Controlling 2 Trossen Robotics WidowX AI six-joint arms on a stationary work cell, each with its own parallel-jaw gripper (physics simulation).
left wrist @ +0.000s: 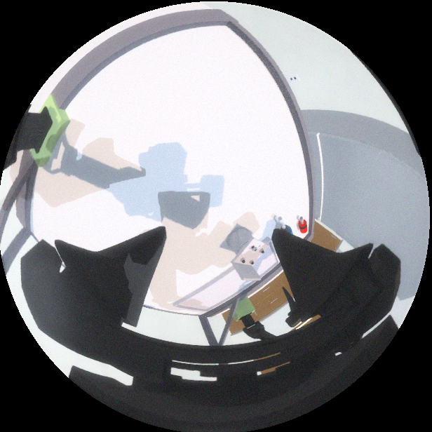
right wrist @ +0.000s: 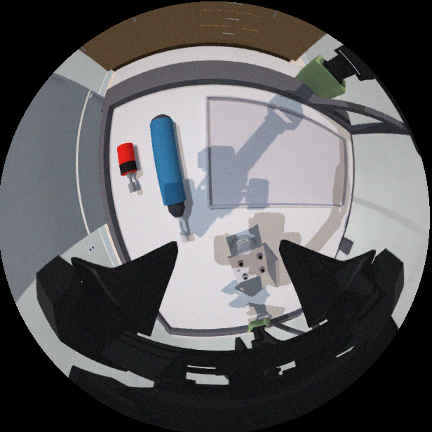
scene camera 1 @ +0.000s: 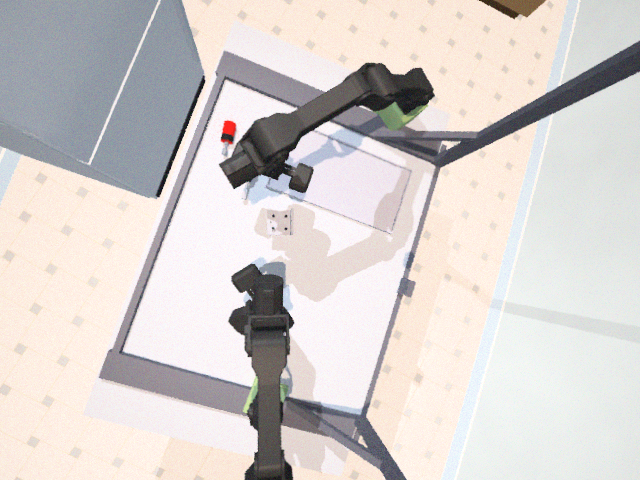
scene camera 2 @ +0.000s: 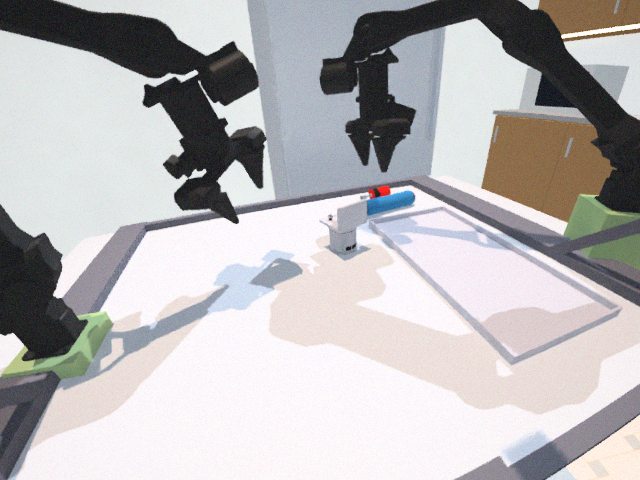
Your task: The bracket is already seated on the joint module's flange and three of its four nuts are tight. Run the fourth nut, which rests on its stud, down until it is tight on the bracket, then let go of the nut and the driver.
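Frame: origin at the left arm's base, x back, y right, z up, level; centimetres.
Seen in the pictures: left gripper, fingertip midpoint: [scene camera 2: 249, 204]; right gripper, fingertip midpoint: [scene camera 1: 273, 176] [scene camera 2: 374, 168]; left arm's base, origin of the base link: [scene camera 2: 57, 340]; right arm's base, origin of the base link: [scene camera 1: 406, 100] [scene camera 2: 621, 205].
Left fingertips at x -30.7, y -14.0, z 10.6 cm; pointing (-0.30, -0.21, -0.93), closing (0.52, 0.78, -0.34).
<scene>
Offsets run from my left fingertips to a thing's top centre. "spot": to the spot under its first point.
The white joint module {dx -17.6, dy -1.8, dz -5.9 cm} [scene camera 2: 342, 241] [left wrist: 237, 237] stands upright, with the pale bracket [scene camera 1: 279, 222] [scene camera 2: 351, 215] [left wrist: 248, 254] [right wrist: 251, 264] on its flange. Nuts show at the four holes; one nut [right wrist: 245, 276] looks lighter than the others, but its height is unclear. A blue driver {spot: dx -35.4, dy -15.0, dz -10.5 cm} [scene camera 2: 391, 202] [right wrist: 167, 160] and a shorter red driver {dx -34.8, dy -25.2, dz -10.0 cm} [scene camera 1: 228, 132] [scene camera 2: 379, 192] [left wrist: 302, 226] [right wrist: 127, 159] lie on the table. In scene camera 1 the right arm hides the blue one's handle. My left gripper [scene camera 2: 249, 204] [left wrist: 220, 233] is open and empty above the table, left of the module. My right gripper [scene camera 2: 375, 167] [right wrist: 230, 246] is open and empty, high above the drivers.
A shallow rimmed tray area [scene camera 1: 400, 198] [scene camera 2: 444, 281] [right wrist: 208, 150] lies beside the module and the blue driver. A dark raised frame [scene camera 1: 155, 232] [scene camera 2: 105, 268] edges the table. A large grey cabinet [scene camera 1: 170, 103] stands beyond the edge near the red driver.
</scene>
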